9 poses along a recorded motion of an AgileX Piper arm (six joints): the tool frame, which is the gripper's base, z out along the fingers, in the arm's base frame.
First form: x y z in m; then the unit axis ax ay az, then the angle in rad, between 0 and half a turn.
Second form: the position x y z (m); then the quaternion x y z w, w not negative. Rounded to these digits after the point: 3 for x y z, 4 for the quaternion.
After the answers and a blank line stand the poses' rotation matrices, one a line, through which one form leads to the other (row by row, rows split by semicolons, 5 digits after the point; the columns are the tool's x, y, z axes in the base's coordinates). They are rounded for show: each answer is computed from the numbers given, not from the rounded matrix.
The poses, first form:
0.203, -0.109, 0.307, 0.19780, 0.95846, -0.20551, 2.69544
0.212, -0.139, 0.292, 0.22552, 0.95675, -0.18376, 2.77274
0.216, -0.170, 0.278, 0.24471, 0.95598, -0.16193, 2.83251
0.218, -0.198, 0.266, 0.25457, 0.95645, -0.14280, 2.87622
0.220, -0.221, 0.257, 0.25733, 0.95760, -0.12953, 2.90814
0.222, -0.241, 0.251, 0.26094, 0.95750, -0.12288, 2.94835
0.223, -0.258, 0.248, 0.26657, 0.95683, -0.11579, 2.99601
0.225, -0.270, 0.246, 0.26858, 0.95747, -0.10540, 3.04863
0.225, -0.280, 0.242, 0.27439, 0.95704, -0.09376, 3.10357
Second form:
0.203, -0.109, 0.307, 0.1929, 0.9347, -0.2004, 0.2212
0.212, -0.139, 0.292, 0.2217, 0.9405, -0.1806, 0.1834
0.216, -0.170, 0.278, 0.2418, 0.9446, -0.1600, 0.1539
0.218, -0.198, 0.266, 0.2523, 0.9480, -0.1415, 0.1323
0.220, -0.221, 0.257, 0.2556, 0.9511, -0.1286, 0.1165
0.222, -0.241, 0.251, 0.2597, 0.9530, -0.1223, 0.0965
0.223, -0.258, 0.248, 0.2659, 0.9543, -0.1155, 0.0727
0.225, -0.270, 0.246, 0.2683, 0.9564, -0.1053, 0.0465
0.225, -0.280, 0.242, 0.2743, 0.9569, -0.0937, 0.0190

-0.82769 0.44928 0.33625; 0.27193 0.84525 -0.46001; -0.49089 -0.28931 -0.82178
-0.83444 0.48328 0.26486; 0.35077 0.83644 -0.42111; -0.42505 -0.25849 -0.86748
-0.83568 0.50605 0.21342; 0.40753 0.83187 -0.37670; -0.36817 -0.22783 -0.90141
-0.83765 0.51590 0.17941; 0.44099 0.83259 -0.33515; -0.32228 -0.20162 -0.92492
-0.84223 0.51612 0.15577; 0.45619 0.83626 -0.30424; -0.28729 -0.18518 -0.93977
-0.84647 0.51865 0.12035; 0.47145 0.83517 -0.28324; -0.24741 -0.18301 -0.95147
-0.84805 0.52423 0.07740; 0.49063 0.83196 -0.25908; -0.20021 -0.18174 -0.96275
-0.85172 0.52299 0.03239; 0.50342 0.83387 -0.22633; -0.14538 -0.17647 -0.97351
-0.84875 0.52858 -0.01505; 0.52145 0.83190 -0.18983; -0.08782 -0.16897 -0.98170

